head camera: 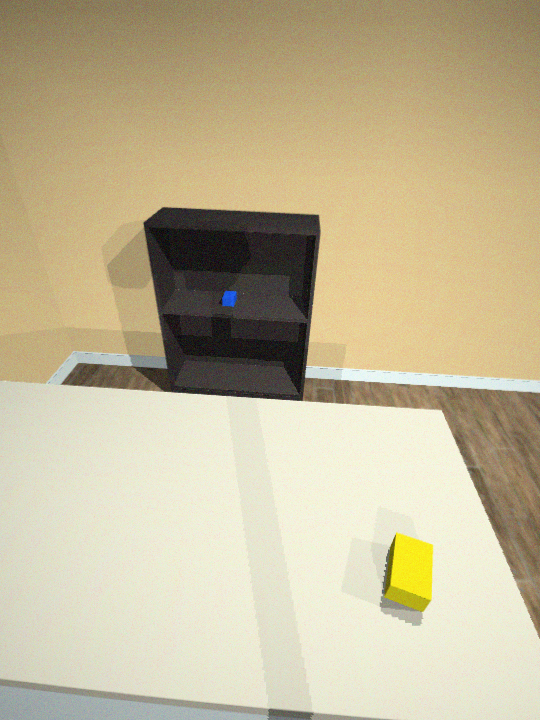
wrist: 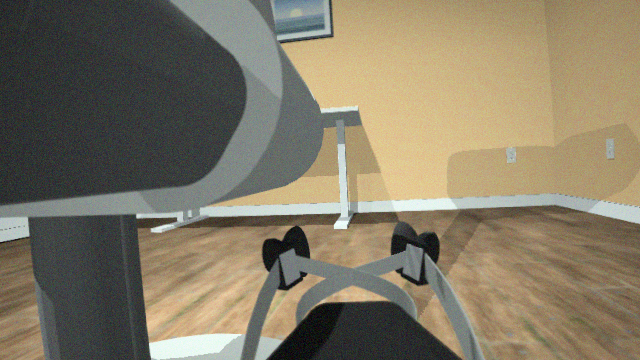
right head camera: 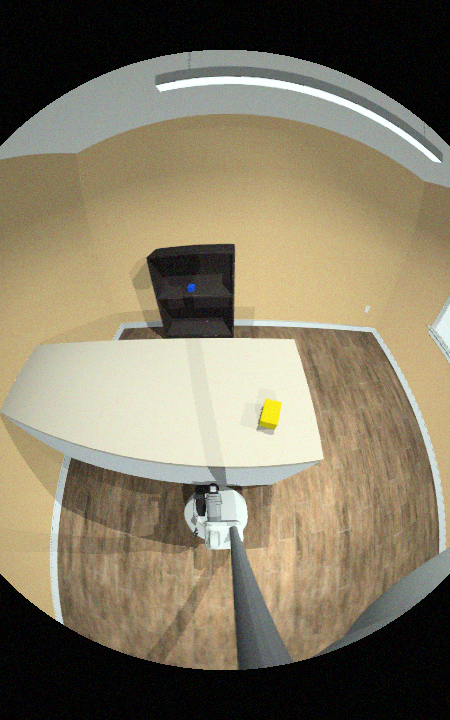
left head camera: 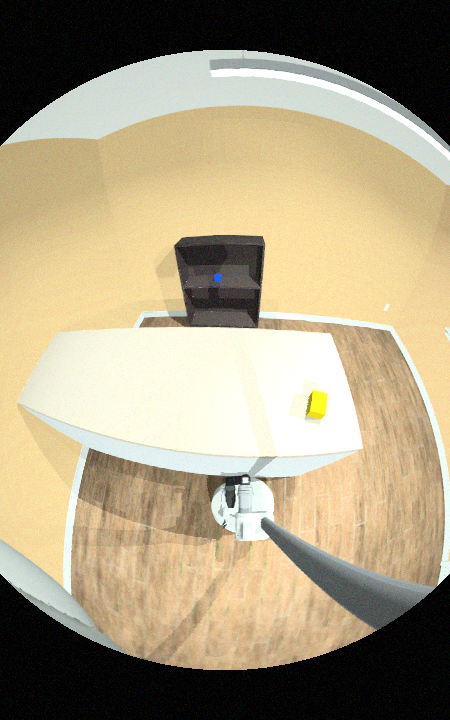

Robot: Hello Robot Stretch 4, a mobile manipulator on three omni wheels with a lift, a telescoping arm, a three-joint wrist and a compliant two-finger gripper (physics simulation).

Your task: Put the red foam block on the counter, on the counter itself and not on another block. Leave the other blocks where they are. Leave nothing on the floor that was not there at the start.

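Frame: origin at the robot's base, x right, y ahead, z up, level; centimetres.
Seen in the pictures: gripper, fingertip midpoint: (wrist: 349, 244) (right head camera: 202, 536) (left head camera: 231, 528).
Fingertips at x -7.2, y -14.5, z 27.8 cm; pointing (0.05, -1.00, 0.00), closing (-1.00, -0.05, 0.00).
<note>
A point is followed by its place in that frame.
The red foam block does not show in these views. The counter (head camera: 145, 523) @(x -21.4, y 46.4, z 88.2 cm) (left head camera: 159, 382) @(x -36.9, y 49.5, z 88.2 cm) (right head camera: 132, 392) @(x -30.2, y 49.9, z 88.2 cm) is a long cream top on a pale blue-grey body, directly in front of my base. A yellow block (head camera: 410, 572) @(x 23.4, y 36.8, z 92.7 cm) (left head camera: 317, 404) @(x 23.3, y 36.9, z 92.7 cm) (right head camera: 270, 413) @(x 23.8, y 37.1, z 92.7 cm) lies on it near its right end. A small blue block (head camera: 229, 298) @(x -20.8, y 187.4, z 62.9 cm) (left head camera: 218, 277) @(x -19.8, y 187.3, z 62.7 cm) (right head camera: 191, 287) @(x -20.0, y 187.3, z 62.6 cm) sits on the middle shelf of the dark bookcase (head camera: 238, 225) @(x -14.6, y 180.0, z 103.2 cm) (left head camera: 222, 240) @(x -14.1, y 182.7, z 103.2 cm) (right head camera: 196, 250) @(x -10.9, y 181.8, z 103.2 cm) behind the counter. My gripper (wrist: 349, 244) @(x -7.2, y -14.5, z 27.8 cm) is open, with no thing between its fingers, and points over the floor away from the blocks.
The bookcase stands against the tan wall. Wooden floor (left head camera: 392, 477) @(x 141.5, y -5.2, z -2.7 cm) (right head camera: 371, 477) @(x 135.0, y 1.4, z -2.8 cm) lies right of the counter and around my white base (left head camera: 260, 496) @(x 11.1, y 5.4, z 18.7 cm) (right head camera: 233, 509) @(x 11.3, y 2.4, z 18.7 cm). In the wrist view, a white-legged table (wrist: 342, 175) @(x 4.0, y -226.7, z 28.6 cm) stands by the wall, with a framed picture (wrist: 303, 19) @(x 31.4, y -270.0, z 158.5 cm) above it.
</note>
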